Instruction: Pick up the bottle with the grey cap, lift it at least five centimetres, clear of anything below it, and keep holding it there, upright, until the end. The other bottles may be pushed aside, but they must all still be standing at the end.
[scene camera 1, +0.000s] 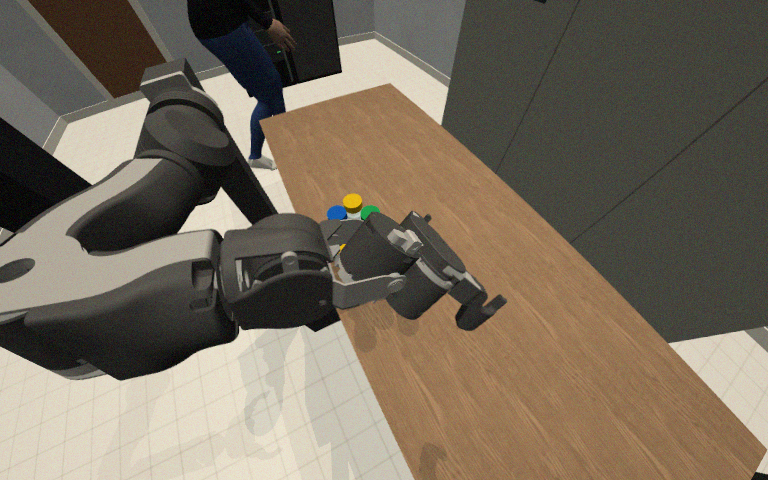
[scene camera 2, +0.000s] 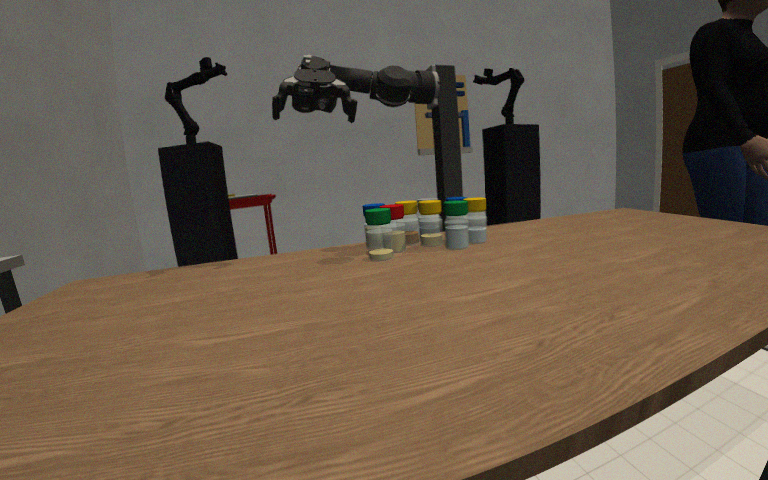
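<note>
A thin sliver of the grey cap (scene camera 2: 421, 199) shows in scene camera 2 behind the yellow-capped bottle (scene camera 2: 429, 221); the rest of that bottle is hidden. In scene camera 1 the arm hides it. My gripper (scene camera 1: 464, 260) (scene camera 2: 314, 117) is open and empty, well above the table, left of the bottles in scene camera 2. Around the grey-capped bottle stand a green-capped bottle (scene camera 1: 370, 212) (scene camera 2: 456, 232), a blue-capped one (scene camera 1: 336, 212) (scene camera 2: 454, 198), a yellow-capped one (scene camera 1: 352, 202) (scene camera 2: 475, 205), a red-capped one (scene camera 2: 393, 211) and another green-capped one (scene camera 2: 377, 216), all upright.
Another yellow cap (scene camera 2: 406, 207) and another blue cap (scene camera 2: 373, 207) are in the cluster, near the robot-side edge of the wooden table (scene camera 1: 566, 339) (scene camera 2: 339, 350). The arm (scene camera 1: 169, 283) (scene camera 2: 396, 84) reaches over that edge. A person (scene camera 1: 243, 62) (scene camera 2: 719, 90) stands beyond the table.
</note>
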